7 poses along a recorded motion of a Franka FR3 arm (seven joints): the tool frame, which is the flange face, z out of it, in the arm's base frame.
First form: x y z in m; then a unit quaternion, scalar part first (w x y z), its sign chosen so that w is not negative.
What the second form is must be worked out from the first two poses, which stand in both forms.
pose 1, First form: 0.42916, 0.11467, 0.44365, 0.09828, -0.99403, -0.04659, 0.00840
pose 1, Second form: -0.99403, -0.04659, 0.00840, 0.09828, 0.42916, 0.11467, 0.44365
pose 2, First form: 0.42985, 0.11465, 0.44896, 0.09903, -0.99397, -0.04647, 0.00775
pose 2, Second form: -0.99397, -0.04647, 0.00775, 0.09903, 0.42985, 0.11465, 0.44896
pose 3, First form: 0.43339, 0.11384, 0.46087, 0.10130, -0.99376, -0.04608, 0.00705
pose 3, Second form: -0.99376, -0.04608, 0.00705, 0.10130, 0.43339, 0.11384, 0.46087
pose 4, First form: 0.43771, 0.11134, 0.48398, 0.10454, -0.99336, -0.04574, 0.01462
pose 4, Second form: -0.99336, -0.04574, 0.01462, 0.10454, 0.43771, 0.11134, 0.48398
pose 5, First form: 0.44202, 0.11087, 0.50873, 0.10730, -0.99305, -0.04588, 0.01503
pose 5, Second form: -0.99305, -0.04588, 0.01503, 0.10730, 0.44202, 0.11087, 0.50873
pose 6, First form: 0.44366, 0.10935, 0.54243, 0.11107, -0.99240, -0.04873, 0.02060
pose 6, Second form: -0.99240, -0.04873, 0.02060, 0.11107, 0.44366, 0.10935, 0.54243
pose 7, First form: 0.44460, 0.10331, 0.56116, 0.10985, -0.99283, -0.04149, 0.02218
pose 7, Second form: -0.99283, -0.04149, 0.02218, 0.10985, 0.44460, 0.10331, 0.56116
